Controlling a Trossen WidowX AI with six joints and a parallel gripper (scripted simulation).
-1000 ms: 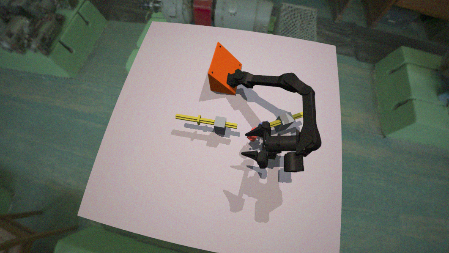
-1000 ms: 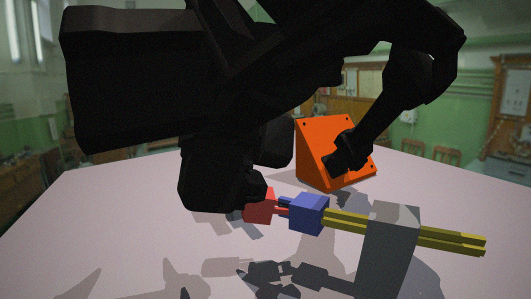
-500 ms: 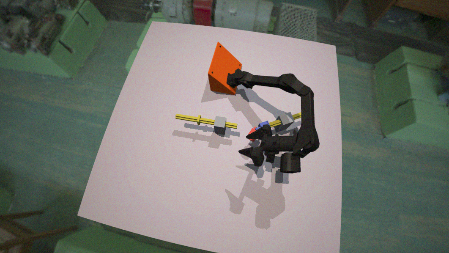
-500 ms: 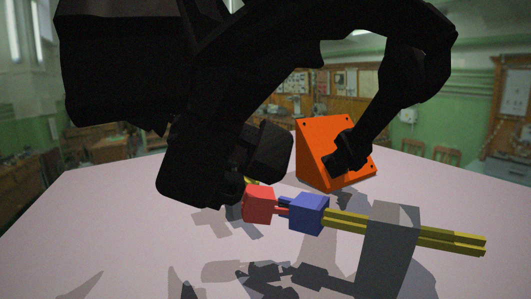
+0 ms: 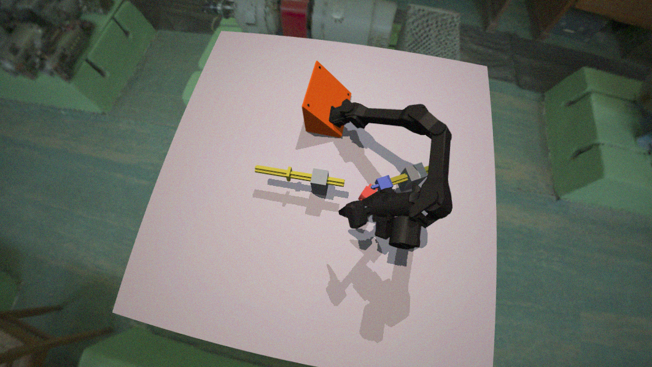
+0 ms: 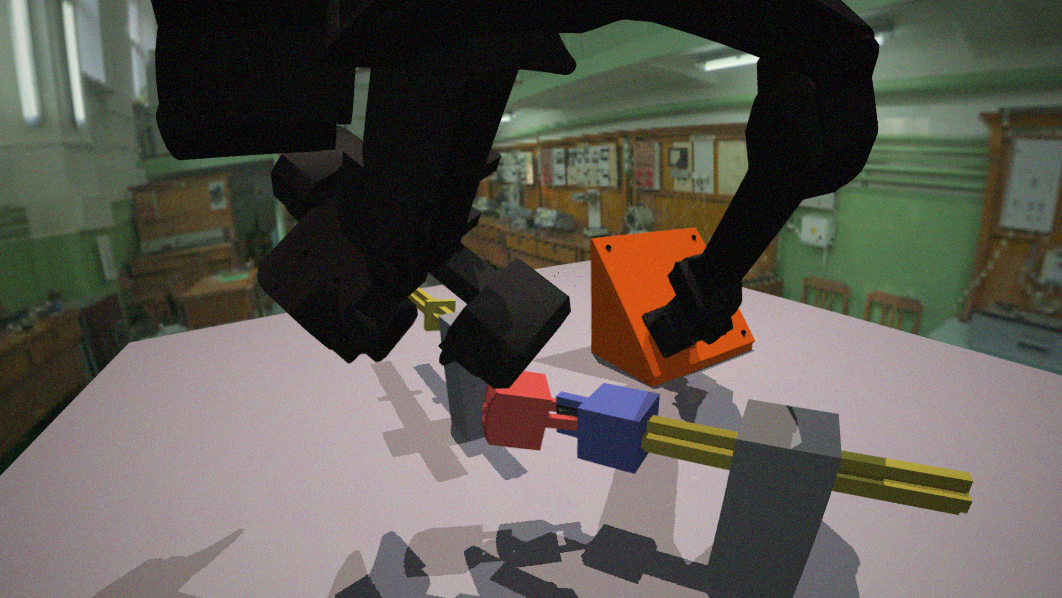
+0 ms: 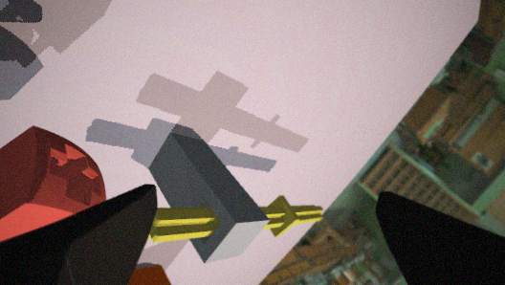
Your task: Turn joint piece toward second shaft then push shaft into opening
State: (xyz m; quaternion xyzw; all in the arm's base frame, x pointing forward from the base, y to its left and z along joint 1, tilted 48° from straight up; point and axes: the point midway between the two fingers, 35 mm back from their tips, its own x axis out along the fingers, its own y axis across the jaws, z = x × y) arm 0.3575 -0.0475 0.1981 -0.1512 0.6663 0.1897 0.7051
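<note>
Now: gripper tip 70 mm past the red joint piece, 70 mm above it and 60 mm to the right of it.
</note>
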